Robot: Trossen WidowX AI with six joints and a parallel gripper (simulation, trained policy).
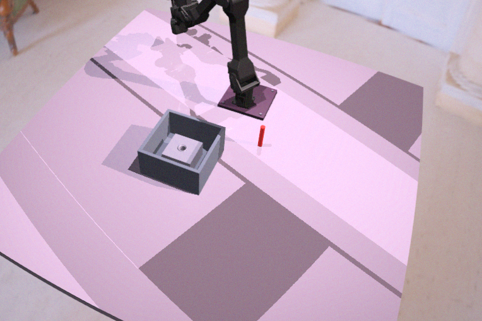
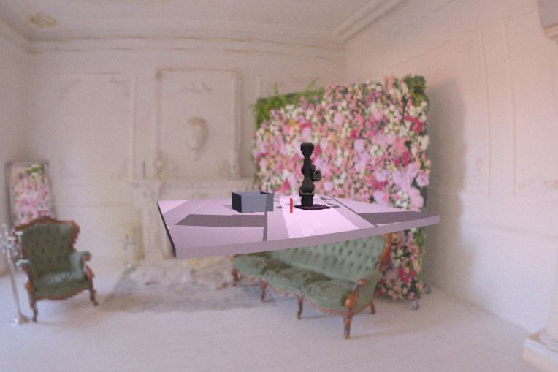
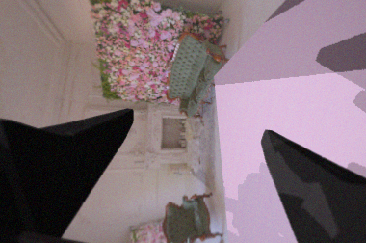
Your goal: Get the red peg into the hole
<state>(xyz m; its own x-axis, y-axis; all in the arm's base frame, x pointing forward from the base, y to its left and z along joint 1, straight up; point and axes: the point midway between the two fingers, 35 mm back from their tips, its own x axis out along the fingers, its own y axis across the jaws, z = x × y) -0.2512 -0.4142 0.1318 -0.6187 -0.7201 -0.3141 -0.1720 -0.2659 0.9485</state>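
My gripper tip is now 56 cm to the right of the red peg, 43 cm short of it and 9 cm above it. The rest, counted from my gripper tip: plate (60 cm ahead, 38 cm to the left, 9 cm below); then grey box (60 cm ahead, 38 cm to the left, 10 cm below).
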